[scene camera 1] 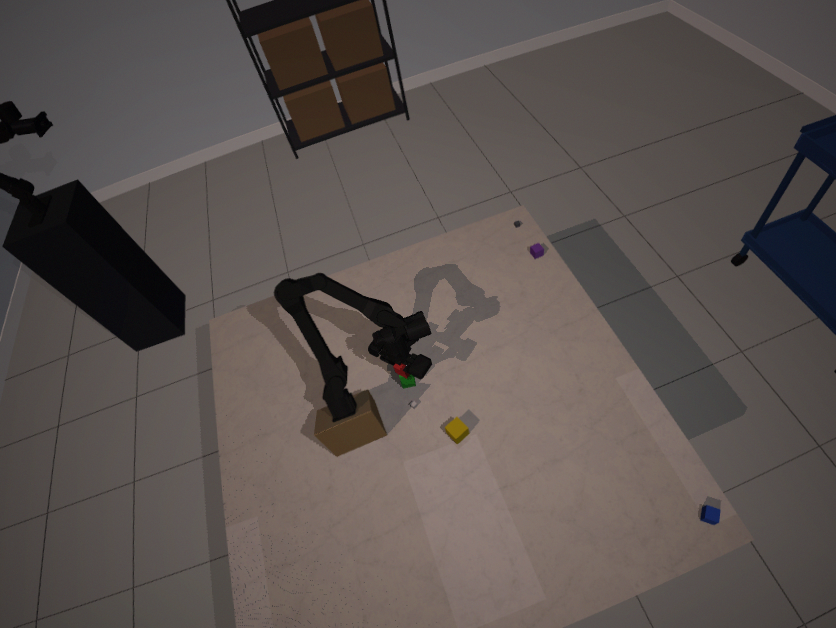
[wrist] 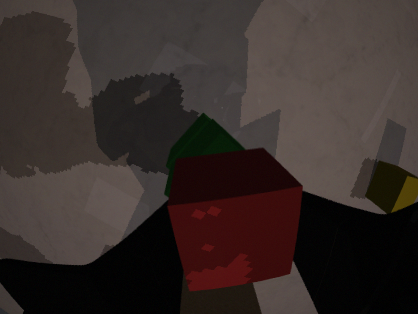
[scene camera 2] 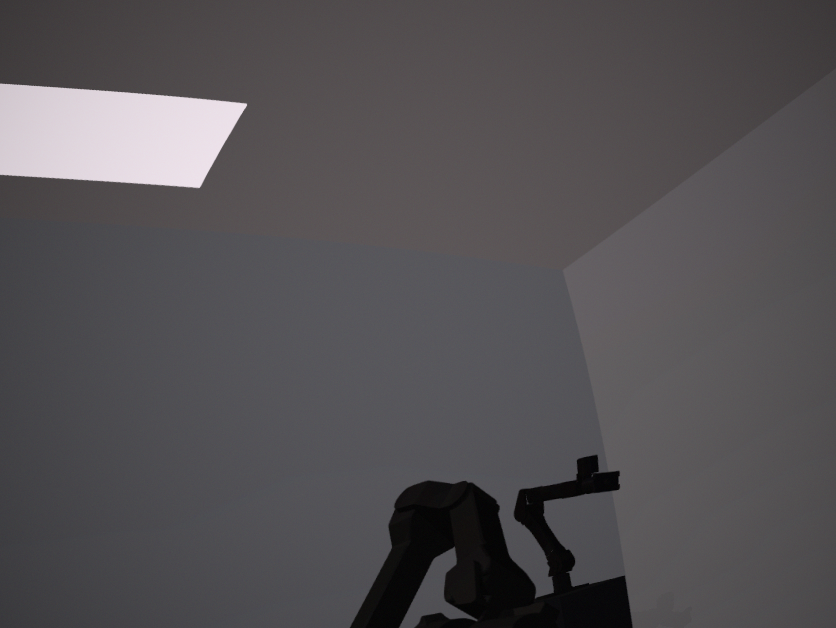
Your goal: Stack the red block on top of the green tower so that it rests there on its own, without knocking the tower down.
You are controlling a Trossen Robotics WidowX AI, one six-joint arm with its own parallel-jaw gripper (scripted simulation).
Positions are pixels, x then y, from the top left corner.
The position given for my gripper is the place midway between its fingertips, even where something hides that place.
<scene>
my gripper: scene camera 1 404, 369; wrist 225, 197; not seen in scene camera 2 (out of frame)
</scene>
